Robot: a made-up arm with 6 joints.
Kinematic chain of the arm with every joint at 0, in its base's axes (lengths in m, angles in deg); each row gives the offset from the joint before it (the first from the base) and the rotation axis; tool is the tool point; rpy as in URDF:
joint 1: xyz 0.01 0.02 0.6 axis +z
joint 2: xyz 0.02 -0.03 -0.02 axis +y
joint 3: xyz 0 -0.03 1.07 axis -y
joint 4: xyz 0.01 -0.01 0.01 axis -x
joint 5: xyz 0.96 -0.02 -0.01 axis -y
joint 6: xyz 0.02 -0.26 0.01 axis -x
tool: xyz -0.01 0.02 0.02 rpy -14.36 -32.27 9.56
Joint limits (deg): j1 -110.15..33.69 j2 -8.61..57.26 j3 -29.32..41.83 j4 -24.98..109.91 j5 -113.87..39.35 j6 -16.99..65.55
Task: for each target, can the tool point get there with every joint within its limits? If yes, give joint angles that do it. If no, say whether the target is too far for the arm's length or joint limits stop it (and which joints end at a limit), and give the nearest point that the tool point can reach.
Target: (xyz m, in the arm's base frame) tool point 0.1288 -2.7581 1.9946
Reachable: no: too far | nearest point 0.0880 -1.8045 1.5055 | short by 1.073 m
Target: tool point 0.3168 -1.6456 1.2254
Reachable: yes | joints -70.79 37.92 16.00 43.13 -49.87 3.49
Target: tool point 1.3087 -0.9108 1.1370
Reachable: yes | joints -25.45 34.90 7.67 33.97 -26.79 47.10
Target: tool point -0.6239 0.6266 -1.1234
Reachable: no: joint limits stop it (at a limit: joint 1, joint 2, joint 3, joint 4, joint 6) | nearest point -0.5619 -0.6732 0.1539 | short by 1.823 m
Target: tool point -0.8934 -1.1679 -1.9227
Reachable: no: too far | nearest point -0.6474 -0.9765 0.1650 | short by 2.111 m
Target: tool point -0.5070 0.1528 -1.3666
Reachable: no: joint limits stop it (at a limit: joint 1, joint 2, joint 3, joint 4, joint 6) | nearest point -0.5666 -0.6781 0.1502 | short by 1.731 m
